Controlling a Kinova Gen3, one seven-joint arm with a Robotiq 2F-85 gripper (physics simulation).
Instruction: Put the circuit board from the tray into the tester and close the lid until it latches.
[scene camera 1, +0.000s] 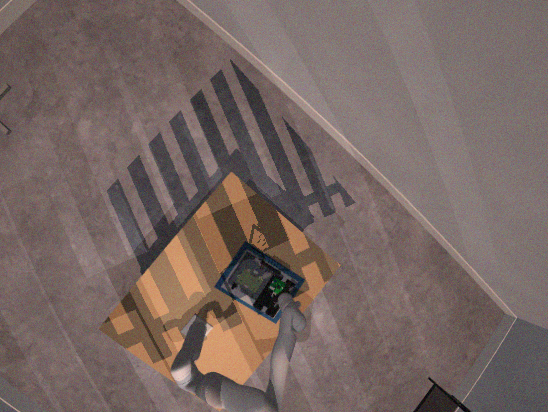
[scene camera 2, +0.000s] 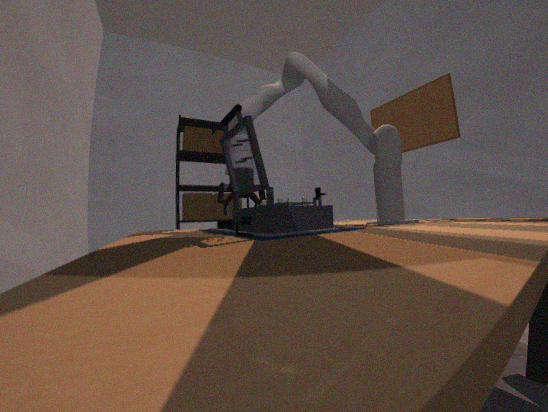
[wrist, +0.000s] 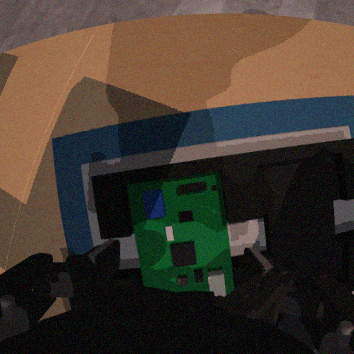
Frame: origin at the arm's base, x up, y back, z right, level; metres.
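Seen in the pictures: gripper, fingertip midpoint: (scene camera 1: 280, 288) (wrist: 180, 257); arm's base, origin of the base link: (scene camera 1: 197, 329) (scene camera 2: 390, 220).
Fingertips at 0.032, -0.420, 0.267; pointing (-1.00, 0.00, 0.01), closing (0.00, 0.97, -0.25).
Note:
Offsets run from my fingertips to a thing's middle, as dx, dy, dz. "spot": to the spot under its first point. Level surfaces: height alone.
The green circuit board {-0.017, +0.001, +0.000} (wrist: 182, 232) (scene camera 1: 277, 285) lies in the black tray {spot: -0.012, -0.050, +0.038} (wrist: 105, 214) with a grey rim, at one end of the tester (scene camera 1: 248, 279) (scene camera 2: 289, 218). It sits slightly turned against the tray's edges. My gripper (wrist: 180, 257) (scene camera 2: 240, 199) (scene camera 1: 280, 293) is open and low over the tray, with one black finger on each side of the board's near end and nothing held. The tester's lid {+0.126, -0.094, -0.165} (scene camera 2: 245, 151) stands open, tilted nearly upright. The tester rests on a blue mat {dx -0.038} (wrist: 70, 182) (scene camera 1: 225, 274).
The wooden table {dx -0.040} (scene camera 1: 182, 261) (scene camera 2: 272, 327) carries striped shadows. My arm's base (scene camera 2: 388, 184) (scene camera 1: 196, 327) stands on it beside the tester. A dark shelf rack (scene camera 2: 178, 172) stands behind the table, a brown panel (scene camera 2: 415, 114) hangs on the wall.

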